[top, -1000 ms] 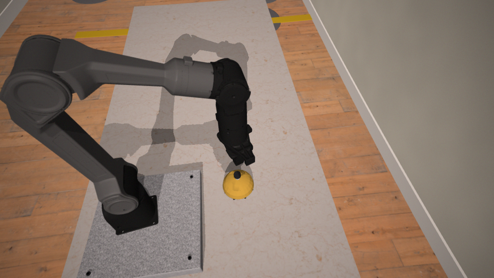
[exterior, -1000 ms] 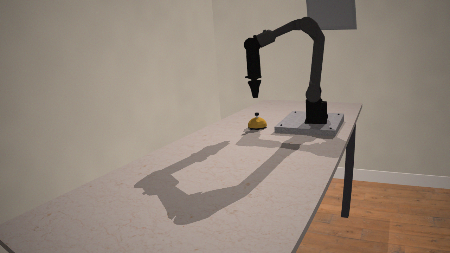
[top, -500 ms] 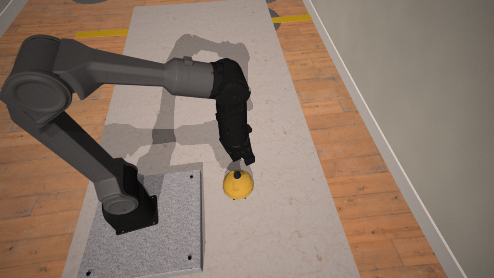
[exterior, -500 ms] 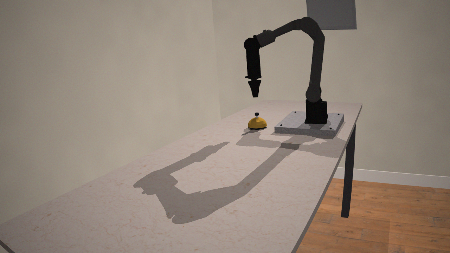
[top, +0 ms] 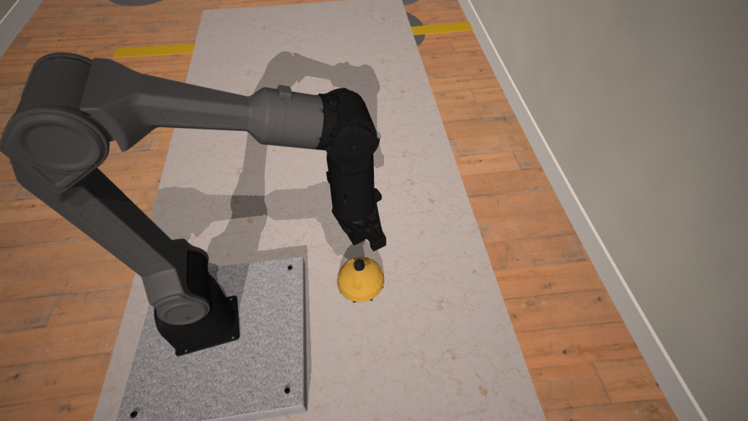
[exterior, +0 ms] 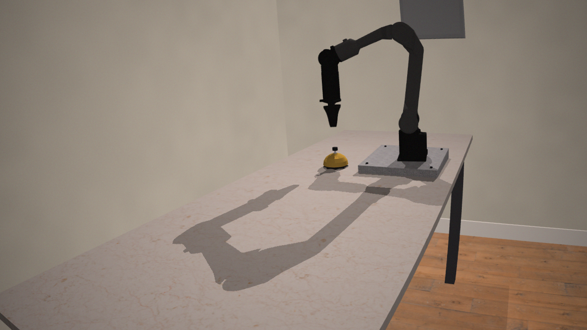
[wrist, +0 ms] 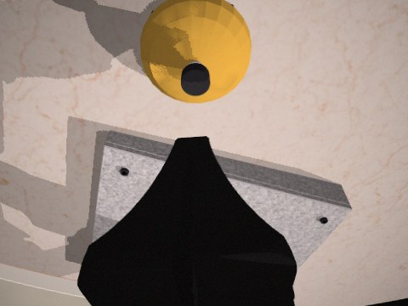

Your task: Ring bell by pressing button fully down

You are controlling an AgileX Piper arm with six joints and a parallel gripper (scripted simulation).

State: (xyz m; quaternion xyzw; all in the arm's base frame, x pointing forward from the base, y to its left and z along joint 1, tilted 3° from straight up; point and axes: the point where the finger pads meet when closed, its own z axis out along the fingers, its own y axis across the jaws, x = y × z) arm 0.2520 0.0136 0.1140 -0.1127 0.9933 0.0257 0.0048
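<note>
My hand is 9 cm above the small black button. The rest, counted from my hand: yellow dome bell (10 cm below).
</note>
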